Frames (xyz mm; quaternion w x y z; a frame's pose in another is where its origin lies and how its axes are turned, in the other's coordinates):
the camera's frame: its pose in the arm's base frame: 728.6 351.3 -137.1 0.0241 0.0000 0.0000 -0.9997
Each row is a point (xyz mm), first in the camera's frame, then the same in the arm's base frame.
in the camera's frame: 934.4 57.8 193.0
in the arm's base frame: -201.9 248.5 55.9
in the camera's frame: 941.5 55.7 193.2
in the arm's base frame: -209.1 250.3 56.1
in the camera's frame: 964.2 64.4 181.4
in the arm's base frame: -231.4 240.5 44.3
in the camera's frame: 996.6 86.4 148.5
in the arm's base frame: -262.7 217.0 11.4
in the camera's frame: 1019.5 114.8 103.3
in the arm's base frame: -284.2 187.5 -33.8
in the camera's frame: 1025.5 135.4 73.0
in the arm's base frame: -289.2 166.6 -64.1
